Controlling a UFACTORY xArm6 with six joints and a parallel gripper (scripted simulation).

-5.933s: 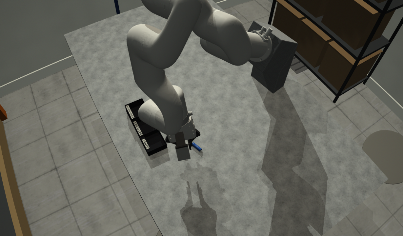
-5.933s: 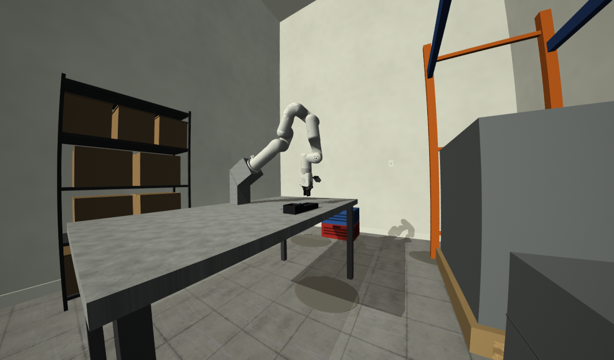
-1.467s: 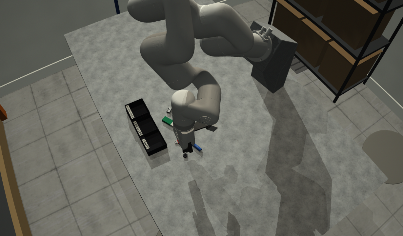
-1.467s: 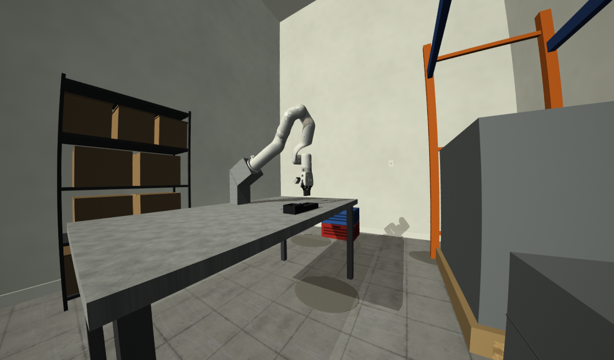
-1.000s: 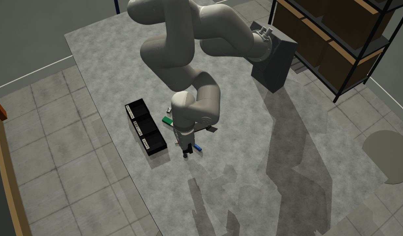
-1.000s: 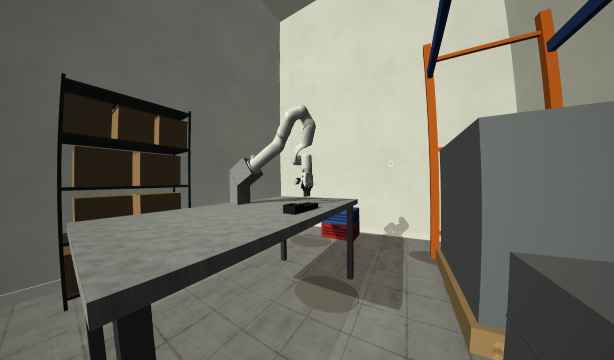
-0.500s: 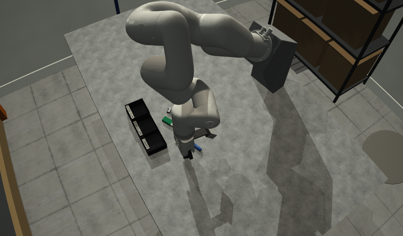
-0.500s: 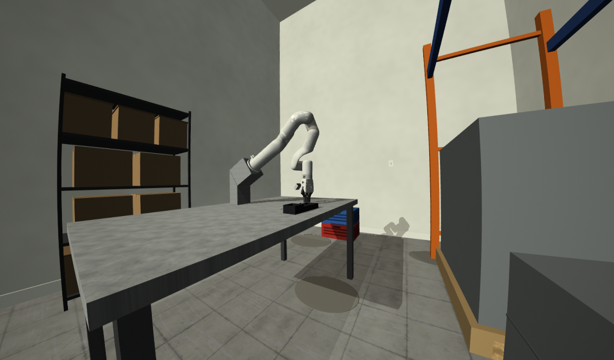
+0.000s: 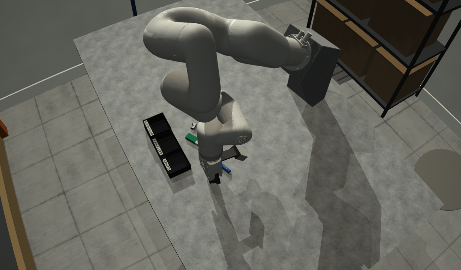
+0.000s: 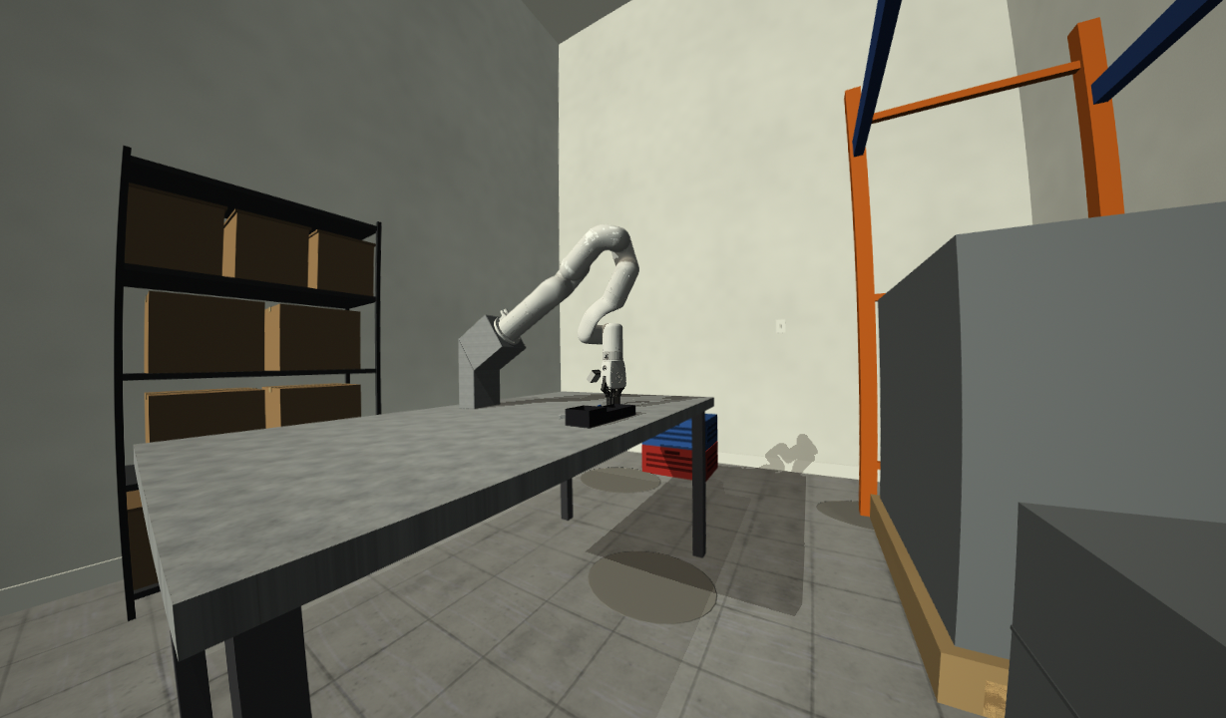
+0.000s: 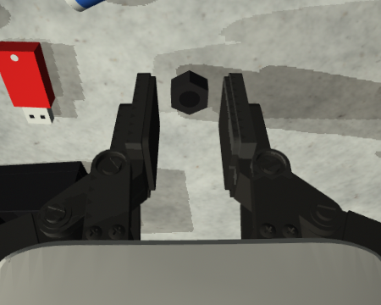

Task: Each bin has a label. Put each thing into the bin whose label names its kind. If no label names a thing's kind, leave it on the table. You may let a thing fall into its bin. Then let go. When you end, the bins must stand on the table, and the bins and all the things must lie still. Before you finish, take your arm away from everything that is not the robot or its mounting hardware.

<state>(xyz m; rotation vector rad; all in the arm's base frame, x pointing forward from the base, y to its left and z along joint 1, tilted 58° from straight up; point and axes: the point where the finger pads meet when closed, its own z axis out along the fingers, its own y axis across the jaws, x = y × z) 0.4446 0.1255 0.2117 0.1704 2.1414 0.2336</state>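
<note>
Right now the black cube is 2 cm below my hand. Round my hand: blue battery (6 cm behind, 2 cm to the right, 2 cm below); then red USB stick (1 cm behind, 7 cm to the right, 2 cm below); then green battery (5 cm behind, 12 cm to the right, 2 cm below).
</note>
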